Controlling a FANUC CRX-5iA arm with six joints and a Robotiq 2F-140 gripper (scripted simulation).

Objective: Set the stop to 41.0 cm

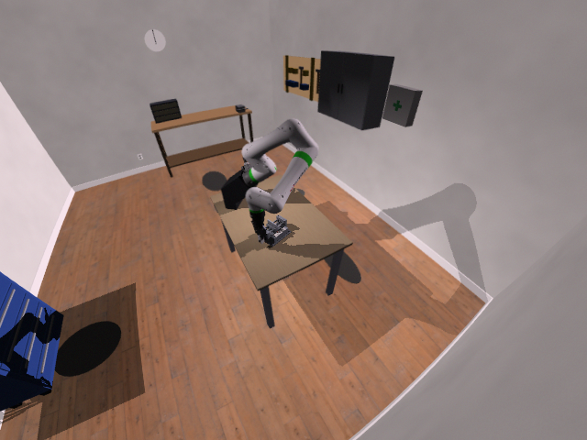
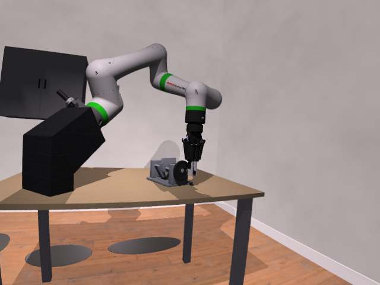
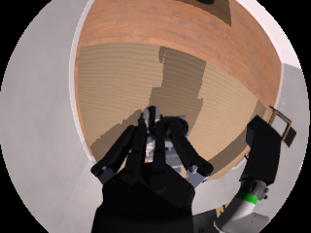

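Right now my hand is 2 cm above the black handwheel, 1 cm to the right of it and 1 cm past it. The rest, counted from my hand: grey stop: 12 cm to the left, 8 cm behind.
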